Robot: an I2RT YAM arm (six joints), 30 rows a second.
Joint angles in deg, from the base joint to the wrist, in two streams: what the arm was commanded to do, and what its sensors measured. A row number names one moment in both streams.
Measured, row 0:
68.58, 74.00, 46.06, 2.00, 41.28, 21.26
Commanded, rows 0 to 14:
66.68, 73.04, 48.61, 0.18, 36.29, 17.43
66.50, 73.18, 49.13, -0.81, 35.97, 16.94
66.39, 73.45, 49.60, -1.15, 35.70, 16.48
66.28, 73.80, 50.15, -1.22, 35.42, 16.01
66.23, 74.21, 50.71, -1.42, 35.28, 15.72
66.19, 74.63, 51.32, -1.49, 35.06, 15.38
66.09, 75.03, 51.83, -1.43, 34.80, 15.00
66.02, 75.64, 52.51, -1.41, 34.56, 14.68
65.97, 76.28, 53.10, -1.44, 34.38, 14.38
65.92, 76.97, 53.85, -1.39, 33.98, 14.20
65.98, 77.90, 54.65, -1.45, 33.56, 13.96
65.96, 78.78, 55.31, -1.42, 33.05, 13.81
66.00, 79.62, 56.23, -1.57, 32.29, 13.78
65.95, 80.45, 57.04, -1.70, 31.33, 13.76
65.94, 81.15, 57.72, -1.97, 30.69, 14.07
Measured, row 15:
66.30, 78.32, 54.41, -0.97, 34.06, 14.98
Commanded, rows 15 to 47:
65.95, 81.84, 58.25, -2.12, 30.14, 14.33
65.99, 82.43, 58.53, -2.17, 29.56, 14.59
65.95, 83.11, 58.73, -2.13, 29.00, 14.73
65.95, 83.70, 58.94, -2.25, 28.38, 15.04
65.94, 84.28, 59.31, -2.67, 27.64, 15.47
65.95, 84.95, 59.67, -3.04, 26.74, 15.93
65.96, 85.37, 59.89, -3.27, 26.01, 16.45
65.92, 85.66, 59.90, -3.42, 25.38, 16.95
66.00, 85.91, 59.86, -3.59, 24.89, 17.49
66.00, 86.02, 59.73, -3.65, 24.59, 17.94
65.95, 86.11, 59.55, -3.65, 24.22, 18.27
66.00, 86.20, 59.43, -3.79, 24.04, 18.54
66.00, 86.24, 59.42, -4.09, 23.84, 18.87
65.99, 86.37, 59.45, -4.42, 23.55, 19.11
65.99, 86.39, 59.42, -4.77, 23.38, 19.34
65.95, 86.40, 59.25, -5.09, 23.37, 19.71
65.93, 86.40, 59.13, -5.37, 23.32, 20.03
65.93, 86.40, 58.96, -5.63, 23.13, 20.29
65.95, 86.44, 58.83, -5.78, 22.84, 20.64
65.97, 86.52, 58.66, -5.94, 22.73, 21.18
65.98, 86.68, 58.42, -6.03, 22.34, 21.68
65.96, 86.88, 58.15, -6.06, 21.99, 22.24
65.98, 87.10, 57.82, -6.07, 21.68, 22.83
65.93, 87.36, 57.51, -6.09, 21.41, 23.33
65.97, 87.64, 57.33, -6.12, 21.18, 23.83
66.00, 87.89, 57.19, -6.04, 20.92, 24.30
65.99, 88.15, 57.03, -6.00, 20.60, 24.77
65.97, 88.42, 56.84, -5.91, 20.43, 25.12
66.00, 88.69, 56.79, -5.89, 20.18, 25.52
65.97, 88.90, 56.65, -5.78, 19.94, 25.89
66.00, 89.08, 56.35, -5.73, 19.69, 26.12
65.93, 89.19, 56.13, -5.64, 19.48, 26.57
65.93, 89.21, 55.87, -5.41, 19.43, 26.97
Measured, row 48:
66.28, 88.49, 57.39, -5.89, 20.71, 24.32
